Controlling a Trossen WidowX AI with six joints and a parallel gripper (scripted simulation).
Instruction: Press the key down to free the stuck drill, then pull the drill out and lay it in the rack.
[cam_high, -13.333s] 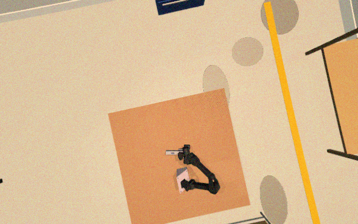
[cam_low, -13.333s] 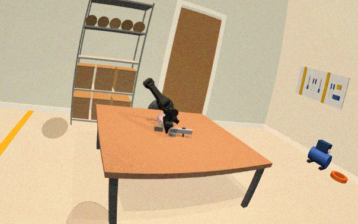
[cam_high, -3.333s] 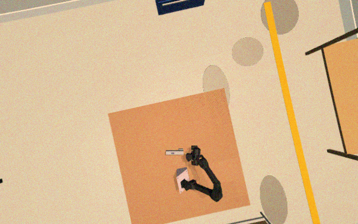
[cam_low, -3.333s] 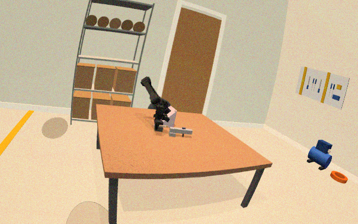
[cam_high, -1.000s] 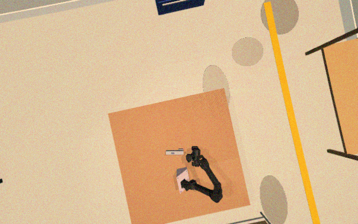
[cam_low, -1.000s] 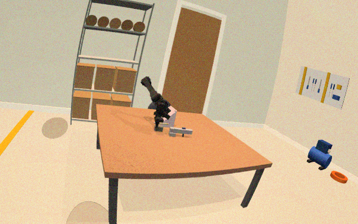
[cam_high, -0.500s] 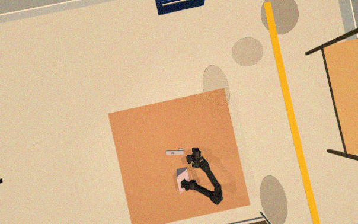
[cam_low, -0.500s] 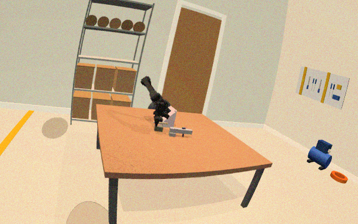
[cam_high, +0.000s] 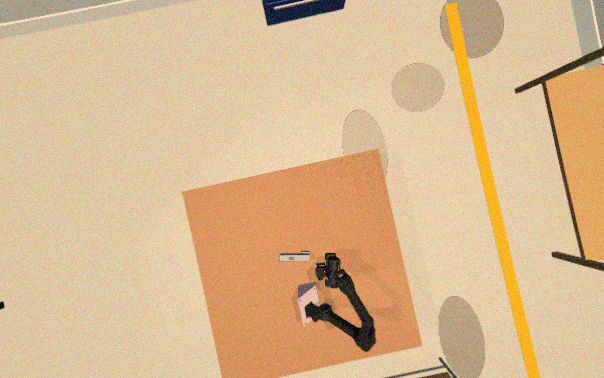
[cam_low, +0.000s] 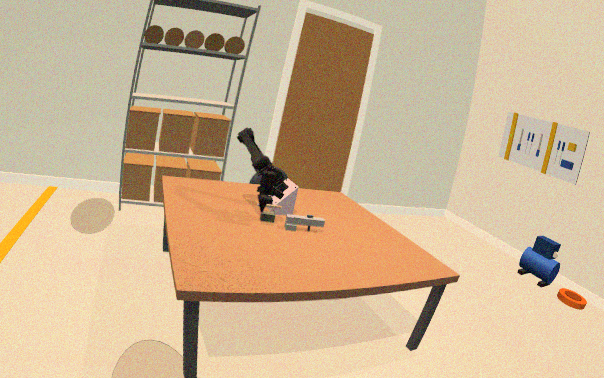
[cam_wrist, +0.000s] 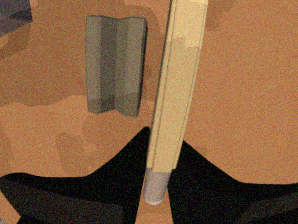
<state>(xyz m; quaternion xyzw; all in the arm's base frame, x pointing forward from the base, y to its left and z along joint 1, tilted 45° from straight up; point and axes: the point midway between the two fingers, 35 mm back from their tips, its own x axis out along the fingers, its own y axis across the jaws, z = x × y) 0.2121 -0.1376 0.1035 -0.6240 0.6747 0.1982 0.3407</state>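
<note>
Now: the drill 1 cm ahead of my gripper tip, 4 cm to the left of it and 3 cm above it. From my gripper tip the other things lie so: dark key knob 9 cm ahead, 22 cm to the left; then dark grey rack 3 cm behind, 4 cm to the left, 3 cm below; then block 8 cm ahead, 19 cm to the left, 1 cm below.
</note>
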